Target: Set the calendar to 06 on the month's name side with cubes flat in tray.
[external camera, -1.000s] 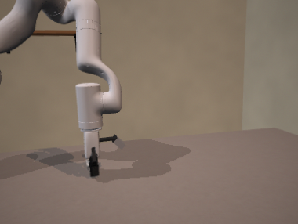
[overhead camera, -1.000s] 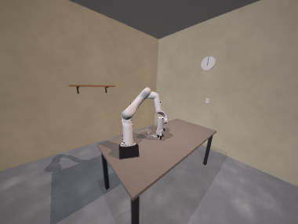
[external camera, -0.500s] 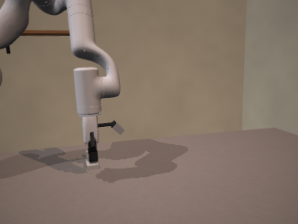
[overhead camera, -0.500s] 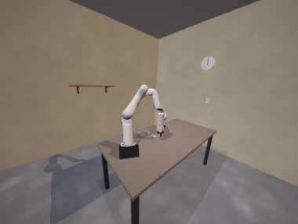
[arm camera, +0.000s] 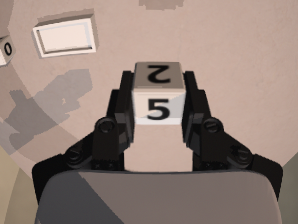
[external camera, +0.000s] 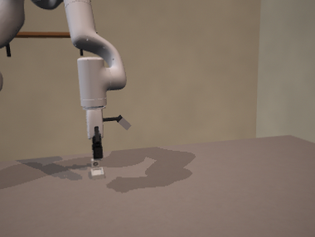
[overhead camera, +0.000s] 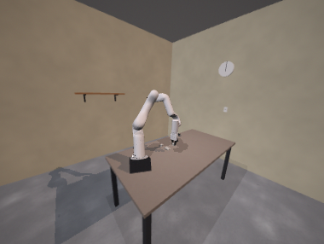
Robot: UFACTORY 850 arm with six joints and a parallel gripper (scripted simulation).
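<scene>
The white calendar tray lies 2 cm behind my hand, 11 cm to the left of it and 12 cm below it. The rest, counted from my hand: white number cube (1 cm below).
</scene>
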